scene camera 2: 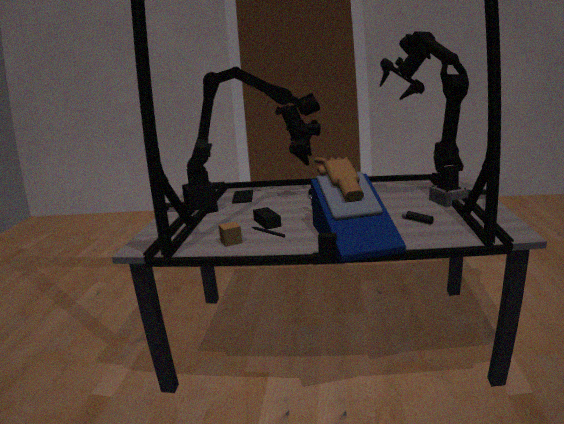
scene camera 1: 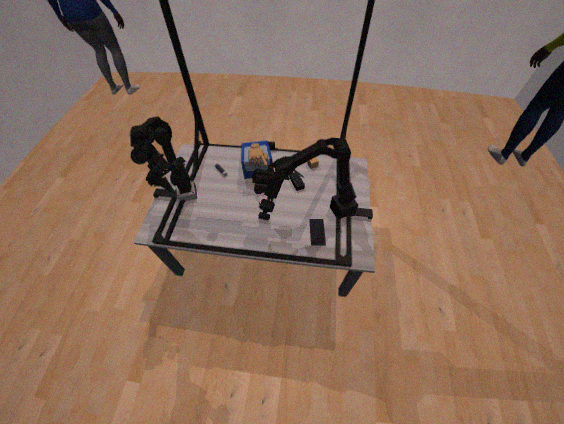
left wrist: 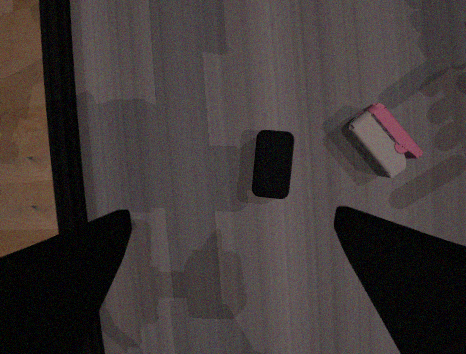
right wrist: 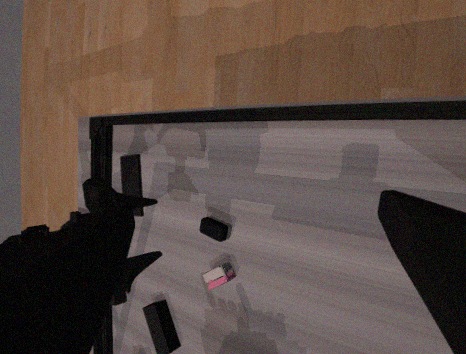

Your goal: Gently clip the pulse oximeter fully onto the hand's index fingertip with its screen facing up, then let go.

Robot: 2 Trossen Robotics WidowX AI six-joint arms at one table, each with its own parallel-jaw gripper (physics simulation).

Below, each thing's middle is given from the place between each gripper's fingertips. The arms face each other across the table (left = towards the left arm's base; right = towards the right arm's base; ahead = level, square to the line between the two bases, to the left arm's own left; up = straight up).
Now: the pulse oximeter [left wrist: 375,134] 220 mm behind my right hand, 280 mm to the left of it and 350 mm below it. From my right hand the other things lie so: blue stand [scene camera 2: 359,238] (540 mm behind, 170 mm to the left, 320 mm below).
I see my left gripper 12 cm above the pulse oximeter, 11 cm past it and 4 cm to the left of it. Also, from my left hand: blue stand: 43 cm behind, 14 cm to the right, 10 cm below.
